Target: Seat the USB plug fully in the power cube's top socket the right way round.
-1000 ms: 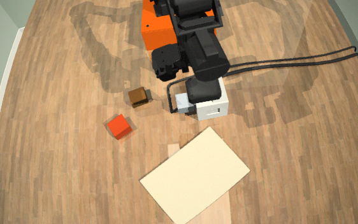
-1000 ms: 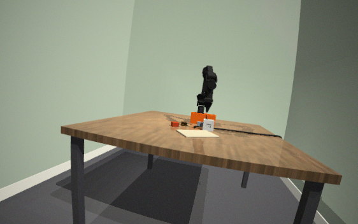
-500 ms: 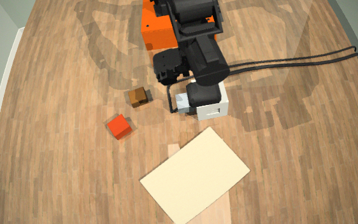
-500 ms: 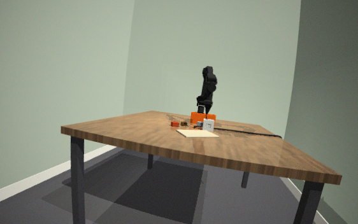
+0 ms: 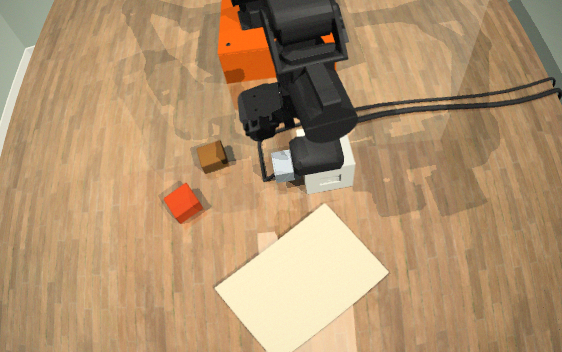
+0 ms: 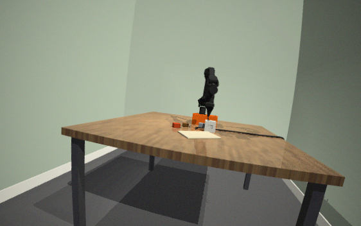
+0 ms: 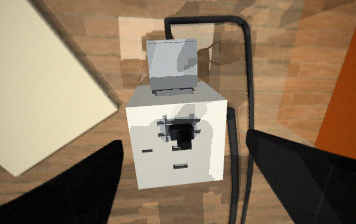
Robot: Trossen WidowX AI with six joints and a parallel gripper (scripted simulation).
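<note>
Right now the dark USB plug is 1 cm below my gripper tip. Round my gripper tip: USB socket: 4 cm below, 1 cm to the left; then brown block: 15 cm to the right, 9 cm below, 7 cm behind; then cream sheet: 18 cm ahead, 10 cm below, 6 cm to the right.
</note>
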